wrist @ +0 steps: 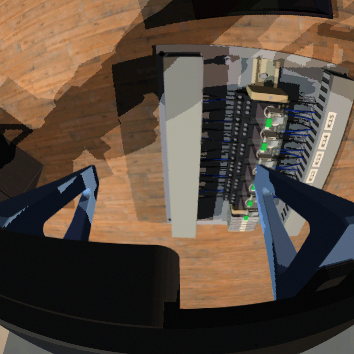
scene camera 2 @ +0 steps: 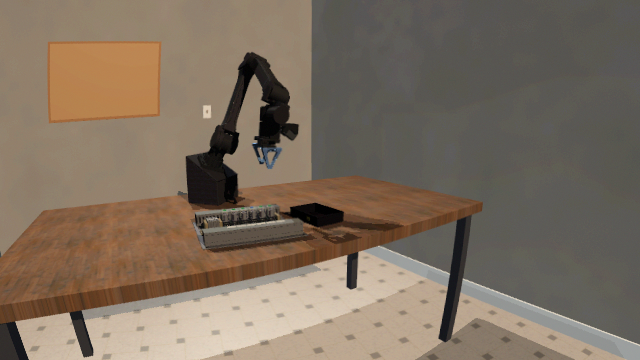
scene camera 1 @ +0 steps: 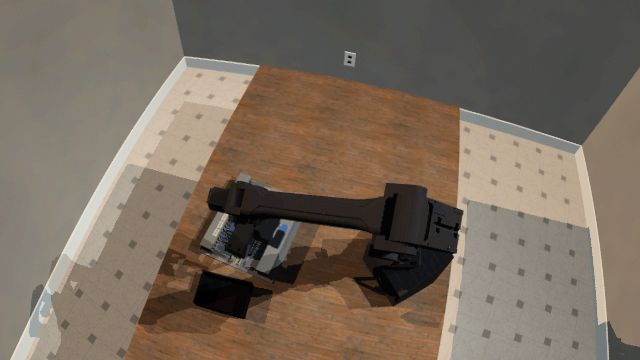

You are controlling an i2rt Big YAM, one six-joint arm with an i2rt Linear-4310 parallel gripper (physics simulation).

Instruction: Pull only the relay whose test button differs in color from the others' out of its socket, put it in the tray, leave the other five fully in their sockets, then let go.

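Seen in the pictures: gripper, fingertip midpoint: [wrist: 175, 173] [scene camera 2: 265, 166] [scene camera 1: 263, 239]; arm's base at its link origin: [scene camera 2: 210, 165].
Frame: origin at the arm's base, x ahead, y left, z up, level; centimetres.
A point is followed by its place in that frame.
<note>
The relay panel [scene camera 1: 267, 264] {x 38.3, y 10.9, z -11.3 cm} [scene camera 2: 252, 234] [wrist: 183, 145] {x 37.8, y 2.8, z -11.3 cm} lies on the table. Its relays stand in a row beside black sockets [wrist: 239, 135] {x 45.1, y 2.6, z -13.1 cm}. Several green test buttons [wrist: 269, 122] {x 47.7, y 6.5, z -8.6 cm} show in the wrist view; a fingertip covers or nears the middle of the row, and I cannot make out a differently colored button. My gripper [scene camera 2: 265, 165] {x 38.7, y 9.5, z 2.8 cm} [wrist: 175, 173] {x 38.7, y 9.5, z 2.8 cm} is open and empty, well above the panel, its right finger over the relay row in the wrist view. The arm hides much of the row in scene camera 1. The black tray [scene camera 1: 220, 308] {x 48.6, y 28.0, z -15.3 cm} [scene camera 2: 306, 218] {x 50.8, y 18.5, z -14.1 cm} stands beside the panel's end.
Grey wire ducts flank the relays; the labelled duct [wrist: 320, 150] {x 56.8, y 0.7, z -11.3 cm} is on the right in the wrist view. A pale terminal block [wrist: 242, 221] {x 45.8, y -12.2, z -11.0 cm} sits at one end of the row. The black arm base [scene camera 2: 205, 182] {x 6.9, y -4.5, z -6.2 cm} stands at the table's back edge.
</note>
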